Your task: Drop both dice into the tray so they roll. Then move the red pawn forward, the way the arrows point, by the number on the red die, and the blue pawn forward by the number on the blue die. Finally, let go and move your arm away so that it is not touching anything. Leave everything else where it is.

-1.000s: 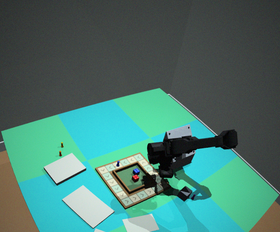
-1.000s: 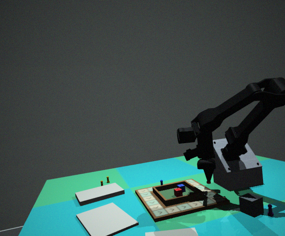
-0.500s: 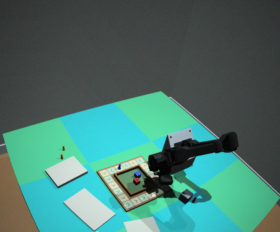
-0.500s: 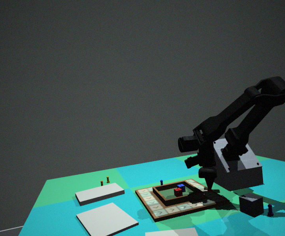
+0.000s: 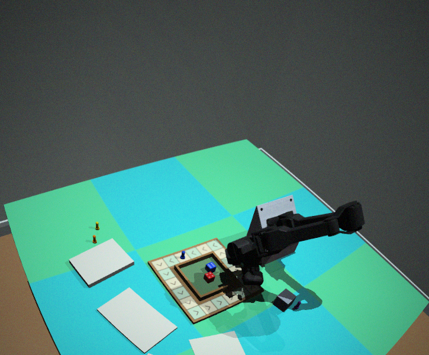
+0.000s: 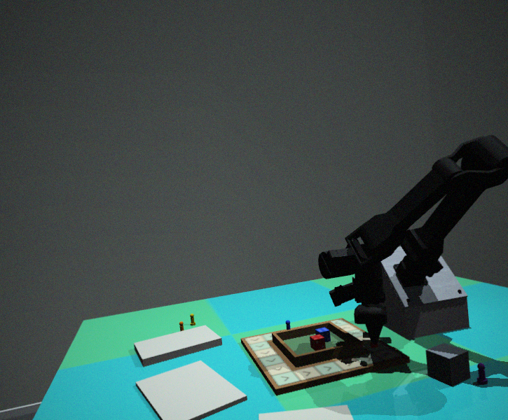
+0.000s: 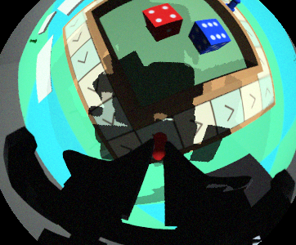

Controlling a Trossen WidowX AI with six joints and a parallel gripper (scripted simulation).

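My gripper tip is 10 mm below the red pawn. The rest, counted from my gripper tip: purple pawn 190 mm to the left, 110 mm behind, 10 mm below; then grey cube 150 mm to the left, 70 mm behind; then blue pawn 160 mm to the right, 150 mm ahead.
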